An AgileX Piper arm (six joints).
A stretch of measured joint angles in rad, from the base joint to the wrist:
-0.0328, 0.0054, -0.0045, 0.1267, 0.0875, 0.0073
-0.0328, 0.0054, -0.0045, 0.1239, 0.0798, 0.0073
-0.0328, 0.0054, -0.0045, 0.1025, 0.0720, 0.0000
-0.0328, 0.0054, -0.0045, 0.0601, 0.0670, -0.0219
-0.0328, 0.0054, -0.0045, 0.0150, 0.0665, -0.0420
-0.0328, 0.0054, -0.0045, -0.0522, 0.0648, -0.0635
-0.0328, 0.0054, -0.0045, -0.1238, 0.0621, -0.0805
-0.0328, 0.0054, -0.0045, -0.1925, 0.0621, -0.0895
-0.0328, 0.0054, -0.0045, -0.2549, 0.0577, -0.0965
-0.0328, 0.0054, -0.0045, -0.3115, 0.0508, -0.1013
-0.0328, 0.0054, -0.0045, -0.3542, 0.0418, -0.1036
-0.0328, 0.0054, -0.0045, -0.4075, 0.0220, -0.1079
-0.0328, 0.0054, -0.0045, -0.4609, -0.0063, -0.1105
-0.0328, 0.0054, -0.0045, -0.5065, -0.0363, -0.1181
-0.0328, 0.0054, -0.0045, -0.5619, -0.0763, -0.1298
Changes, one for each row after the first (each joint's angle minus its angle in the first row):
0.0000, 0.0000, 0.0000, -0.0028, -0.0077, 0.0000
0.0000, 0.0000, 0.0000, -0.0242, -0.0155, -0.0073
0.0000, 0.0000, 0.0000, -0.0666, -0.0205, -0.0292
0.0000, 0.0000, 0.0000, -0.1117, -0.0210, -0.0493
0.0000, 0.0000, 0.0000, -0.1789, -0.0227, -0.0708
0.0000, 0.0000, 0.0000, -0.2505, -0.0254, -0.0878
0.0000, 0.0000, 0.0000, -0.3192, -0.0254, -0.0968
0.0000, 0.0000, 0.0000, -0.3816, -0.0298, -0.1038
0.0000, 0.0000, 0.0000, -0.4382, -0.0367, -0.1086
0.0000, 0.0000, 0.0000, -0.4809, -0.0457, -0.1109
0.0000, 0.0000, 0.0000, -0.5342, -0.0655, -0.1152
0.0000, 0.0000, 0.0000, -0.5876, -0.0938, -0.1178
0.0000, 0.0000, 0.0000, -0.6332, -0.1238, -0.1254
0.0000, 0.0000, 0.0000, -0.6886, -0.1638, -0.1371

